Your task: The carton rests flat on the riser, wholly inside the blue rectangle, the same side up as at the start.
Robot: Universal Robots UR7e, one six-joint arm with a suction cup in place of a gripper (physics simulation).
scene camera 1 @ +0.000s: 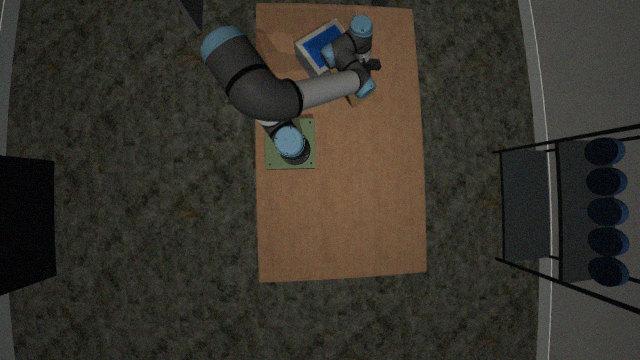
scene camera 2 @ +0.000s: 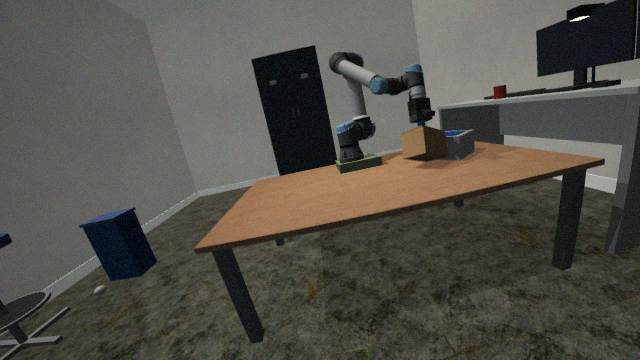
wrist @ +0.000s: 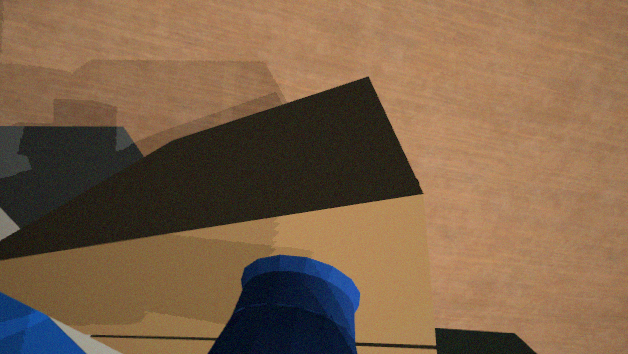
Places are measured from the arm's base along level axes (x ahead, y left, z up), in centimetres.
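Pixels of known places: hand at its tool point: (scene camera 2: 422, 130) (wrist: 294, 266); arm's base at its link origin: (scene camera 2: 351, 159).
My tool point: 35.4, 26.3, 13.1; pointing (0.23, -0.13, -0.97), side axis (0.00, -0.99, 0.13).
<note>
Ahead of a thing's pixels: the offset from my tool point to its top centre, as dx, dy, dz. Level surfaces: height alone.
The tan carton (scene camera 2: 415, 144) (wrist: 370, 240) hangs from my blue suction cup (scene camera 2: 421, 123) (wrist: 300, 280), which is on its top face. The carton looks slightly tilted, with its lower edge close above the table in scene camera 2. In scene camera 1 the arm hides most of the carton (scene camera 1: 355, 101). The grey riser {-11.6, +20.9, -5.8} (scene camera 1: 308, 62) (scene camera 2: 462, 146) (wrist: 65, 175) stands beside the carton. The blue rectangle {-11.6, +20.9, -5.8} (scene camera 1: 320, 43) (scene camera 2: 454, 133) (wrist: 30, 325) on its top shows in part. The carton overlaps the riser in scene camera 2; any contact between them cannot be told.
The wooden table {dz -17.8} (scene camera 1: 345, 210) (scene camera 2: 320, 200) carries the arm's green base plate (scene camera 1: 308, 162) (scene camera 2: 372, 162). A desk (scene camera 2: 555, 120) with a monitor (scene camera 2: 585, 40) and a red cup (scene camera 2: 500, 91) stands at the right in scene camera 2. A blue bin (scene camera 2: 120, 245) stands on the floor.
</note>
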